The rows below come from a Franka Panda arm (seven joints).
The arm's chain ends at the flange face. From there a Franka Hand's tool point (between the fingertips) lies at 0.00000 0.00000 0.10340 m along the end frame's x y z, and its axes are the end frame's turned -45 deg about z.
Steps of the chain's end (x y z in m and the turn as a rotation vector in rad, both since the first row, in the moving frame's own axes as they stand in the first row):
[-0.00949 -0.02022 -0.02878 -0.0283 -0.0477 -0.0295]
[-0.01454 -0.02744 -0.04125 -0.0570 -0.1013 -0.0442]
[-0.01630 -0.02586 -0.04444 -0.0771 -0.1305 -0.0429]
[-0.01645 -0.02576 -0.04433 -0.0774 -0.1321 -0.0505]
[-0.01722 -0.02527 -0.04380 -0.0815 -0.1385 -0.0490]
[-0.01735 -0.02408 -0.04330 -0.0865 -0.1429 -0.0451]
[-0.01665 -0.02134 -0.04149 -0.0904 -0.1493 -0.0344]
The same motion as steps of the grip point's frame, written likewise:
[0.00201 -0.02234 -0.02894 0.0137 -0.0537 -0.0295]
[-0.00249 -0.03266 -0.04195 0.0313 -0.1119 -0.0442]
[-0.00844 -0.03337 -0.04563 0.0378 -0.1468 -0.0429]
[-0.00877 -0.03344 -0.04554 0.0387 -0.1481 -0.0505]
[-0.01042 -0.03380 -0.04513 0.0403 -0.1556 -0.0490]
[-0.01202 -0.03302 -0.04474 0.0399 -0.1622 -0.0451]
[-0.01419 -0.03085 -0.04306 0.0416 -0.1695 -0.0344]

